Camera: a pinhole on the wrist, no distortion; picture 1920 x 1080 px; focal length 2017.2 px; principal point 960.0 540.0 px. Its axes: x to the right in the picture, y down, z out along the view. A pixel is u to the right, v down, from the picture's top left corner.
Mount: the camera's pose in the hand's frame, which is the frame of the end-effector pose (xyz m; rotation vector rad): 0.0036 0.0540 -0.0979 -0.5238 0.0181 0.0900
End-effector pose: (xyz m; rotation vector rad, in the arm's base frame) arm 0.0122 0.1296 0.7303 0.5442 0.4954 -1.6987
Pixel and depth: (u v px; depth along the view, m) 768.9 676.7 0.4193
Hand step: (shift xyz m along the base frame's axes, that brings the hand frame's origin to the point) 0.2647 -0.1714 0.2174
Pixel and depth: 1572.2 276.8 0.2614
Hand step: 0.1325 -0.1805 0.0579
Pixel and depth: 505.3 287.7 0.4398
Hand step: 0.2027 -0.1554 0.2999
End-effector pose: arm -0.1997 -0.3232 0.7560 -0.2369 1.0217 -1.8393
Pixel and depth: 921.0 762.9 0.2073
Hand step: 0.1581 -0.0644 -0.0847
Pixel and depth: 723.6 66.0 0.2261
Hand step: 0.1585 -0.0718 -0.0035
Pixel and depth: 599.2 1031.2 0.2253
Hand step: 0.2005 -0.0384 -0.0983
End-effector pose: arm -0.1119 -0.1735 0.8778 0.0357 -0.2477 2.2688
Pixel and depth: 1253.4 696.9 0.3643
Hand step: -0.2453 -0.1674 0.1587
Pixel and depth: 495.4 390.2 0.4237
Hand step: -0.1299 -0.2711 0.2344
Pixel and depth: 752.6 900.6 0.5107
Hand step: -0.2679 -0.3454 0.2245
